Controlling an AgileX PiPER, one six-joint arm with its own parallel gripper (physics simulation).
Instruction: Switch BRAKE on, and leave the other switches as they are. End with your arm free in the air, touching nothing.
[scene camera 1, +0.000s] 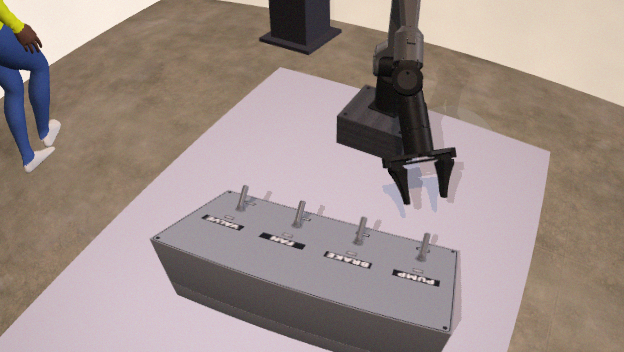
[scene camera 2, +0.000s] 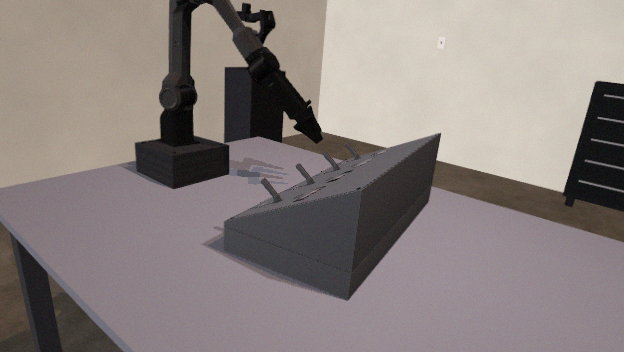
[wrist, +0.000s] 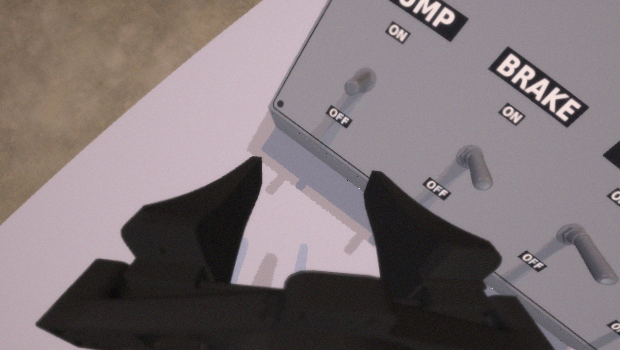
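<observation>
My gripper: scene camera 1 (scene camera 1: 425, 200), scene camera 2 (scene camera 2: 319, 137), wrist view (wrist: 315, 176). Grey sloped switch box: scene camera 1 (scene camera 1: 253, 262), wrist view (wrist: 527, 92).
</observation>
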